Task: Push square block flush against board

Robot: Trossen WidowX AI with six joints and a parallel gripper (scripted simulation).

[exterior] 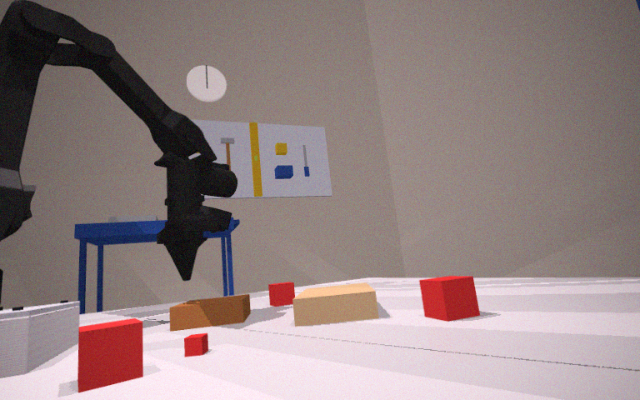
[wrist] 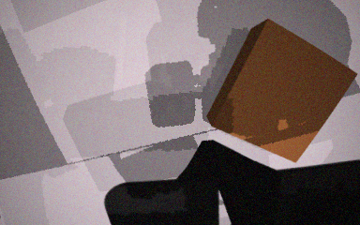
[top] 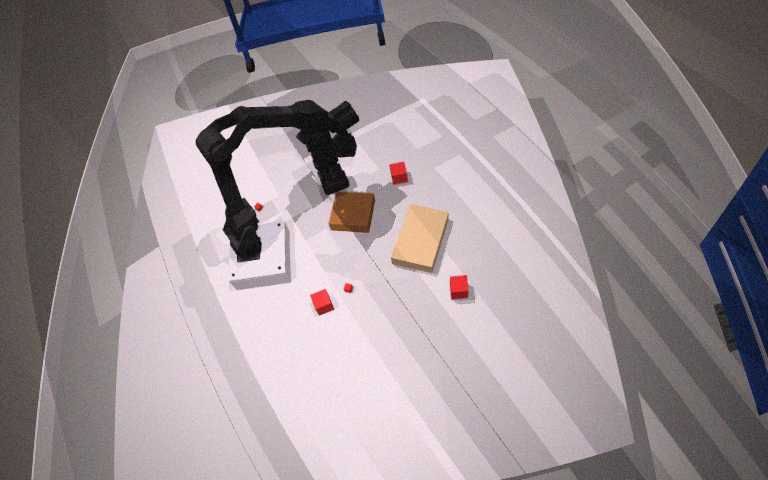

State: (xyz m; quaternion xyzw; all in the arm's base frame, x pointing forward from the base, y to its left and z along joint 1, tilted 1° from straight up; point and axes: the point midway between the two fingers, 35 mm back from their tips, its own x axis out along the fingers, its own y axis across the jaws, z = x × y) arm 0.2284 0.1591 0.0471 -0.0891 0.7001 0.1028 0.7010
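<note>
The square block lies 7 cm to the right of my gripper tip, 5 cm below it and 4 cm ahead of it. Also, from my gripper tip: tan board (20 cm ahead, 17 cm to the right, 5 cm below).
</note>
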